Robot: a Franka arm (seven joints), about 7 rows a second.
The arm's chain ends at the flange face. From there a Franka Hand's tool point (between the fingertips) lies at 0.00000 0.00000 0.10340 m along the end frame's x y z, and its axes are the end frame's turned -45 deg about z.
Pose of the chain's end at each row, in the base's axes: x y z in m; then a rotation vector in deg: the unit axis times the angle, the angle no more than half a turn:
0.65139 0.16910 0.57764 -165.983 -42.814 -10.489
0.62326 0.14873 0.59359 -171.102 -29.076 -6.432
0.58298 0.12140 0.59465 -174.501 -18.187 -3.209
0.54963 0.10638 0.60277 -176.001 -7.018 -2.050
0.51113 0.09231 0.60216 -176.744 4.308 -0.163
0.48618 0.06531 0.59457 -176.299 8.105 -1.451
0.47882 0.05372 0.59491 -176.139 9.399 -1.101
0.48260 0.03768 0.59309 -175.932 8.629 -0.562
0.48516 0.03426 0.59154 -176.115 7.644 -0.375
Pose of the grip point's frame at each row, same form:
0.65983 0.18660 0.47608 -139.368 -104.883 -14.692
0.62888 0.16123 0.49110 -148.606 -93.381 -9.723
0.58589 0.12990 0.49164 -155.212 -84.098 -5.652
0.55176 0.11341 0.49963 -160.613 -74.157 -4.176
0.51146 0.09808 0.49892 -165.193 -63.755 -2.046
0.48817 0.07155 0.49138 -166.546 -60.183 -3.421
0.48045 0.06015 0.49172 -166.822 -58.896 -3.152
0.48360 0.04459 0.48993 -166.230 -59.493 -2.795
0.48589 0.04094 0.48836 -165.971 -60.457 -2.542

